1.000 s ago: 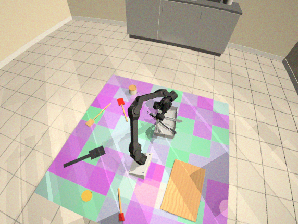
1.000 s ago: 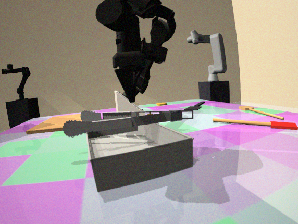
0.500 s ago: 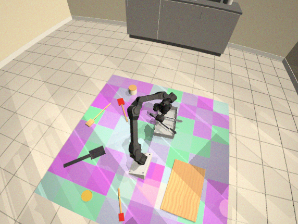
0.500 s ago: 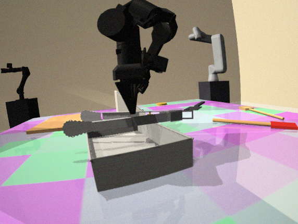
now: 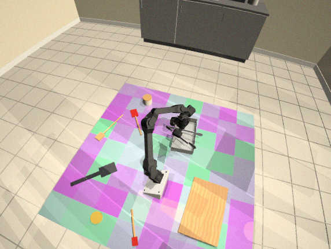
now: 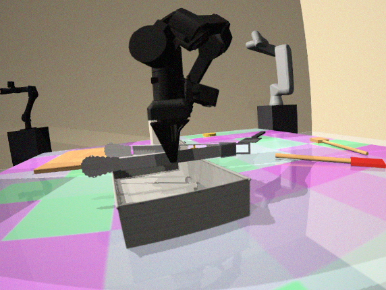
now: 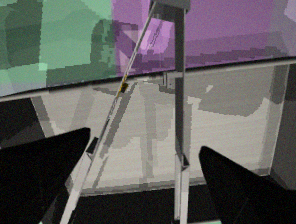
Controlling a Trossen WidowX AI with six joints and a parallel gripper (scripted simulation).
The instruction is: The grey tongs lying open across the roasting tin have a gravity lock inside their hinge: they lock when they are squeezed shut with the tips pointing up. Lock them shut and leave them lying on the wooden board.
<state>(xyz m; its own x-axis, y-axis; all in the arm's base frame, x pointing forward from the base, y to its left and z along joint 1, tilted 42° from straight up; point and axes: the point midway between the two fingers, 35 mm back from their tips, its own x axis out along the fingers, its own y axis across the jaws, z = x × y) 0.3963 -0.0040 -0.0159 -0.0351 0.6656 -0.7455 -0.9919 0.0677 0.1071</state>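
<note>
Right now my gripper tip is 20 mm short of the grey roasting tin, 30 mm to the left of it and 40 mm above it. The rest, counted from my gripper tip: wooden board 450 mm behind, 320 mm to the right, 50 mm below; then red spatula 20 mm ahead, 400 mm to the left, 60 mm below; then small jar 240 mm ahead, 390 mm to the left, 30 mm below.
</note>
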